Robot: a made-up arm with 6 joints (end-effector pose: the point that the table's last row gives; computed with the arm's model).
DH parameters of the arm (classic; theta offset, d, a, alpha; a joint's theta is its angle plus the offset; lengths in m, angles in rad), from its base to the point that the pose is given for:
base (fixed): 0.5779 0 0.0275 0
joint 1: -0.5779 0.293 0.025 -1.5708
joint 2: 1.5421 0 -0.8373 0
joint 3: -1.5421 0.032 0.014 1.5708
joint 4: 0 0.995 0.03 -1.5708
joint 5: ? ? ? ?
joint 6: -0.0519 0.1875 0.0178 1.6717
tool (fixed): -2.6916 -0.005 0 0
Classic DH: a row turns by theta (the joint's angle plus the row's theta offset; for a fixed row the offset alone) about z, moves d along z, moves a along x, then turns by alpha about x.
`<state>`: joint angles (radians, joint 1 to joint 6).
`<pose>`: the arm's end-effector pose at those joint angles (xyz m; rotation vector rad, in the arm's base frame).
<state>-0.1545 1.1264 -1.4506 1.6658 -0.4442 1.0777</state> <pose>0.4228 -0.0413 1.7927 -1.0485 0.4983 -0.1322</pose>
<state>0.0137 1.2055 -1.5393 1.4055 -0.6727 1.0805</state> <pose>0.4375 -0.0104 1.7084 -0.7534 0.4667 -0.0777</pose>
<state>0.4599 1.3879 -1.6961 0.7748 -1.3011 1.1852</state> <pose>0.4351 0.1488 1.4598 -0.0441 0.2630 0.0858</pose>
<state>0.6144 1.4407 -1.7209 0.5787 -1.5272 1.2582</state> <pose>0.4180 0.2365 1.3795 0.1645 0.1552 0.1139</pose>
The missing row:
joint 5: 0 -0.01 0.023 1.5708
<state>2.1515 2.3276 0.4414 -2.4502 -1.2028 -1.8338</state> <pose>-0.6163 0.7313 -1.3102 0.6912 0.3606 0.4083</pose>
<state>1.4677 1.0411 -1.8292 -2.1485 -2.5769 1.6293</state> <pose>-0.0572 0.2072 1.3808 0.8023 -0.3616 -1.9954</pose>
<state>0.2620 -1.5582 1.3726 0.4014 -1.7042 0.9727</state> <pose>-1.0628 -0.3010 1.2367 0.5065 0.3202 -0.3121</pose>
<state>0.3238 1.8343 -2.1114 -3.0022 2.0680 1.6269</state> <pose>0.4337 0.1511 0.9074 1.8127 1.8570 1.1264</pose>
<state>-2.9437 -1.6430 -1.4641 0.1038 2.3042 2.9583</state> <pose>1.0294 0.1774 -0.6504 0.1791 -1.9011 2.0387</pose>
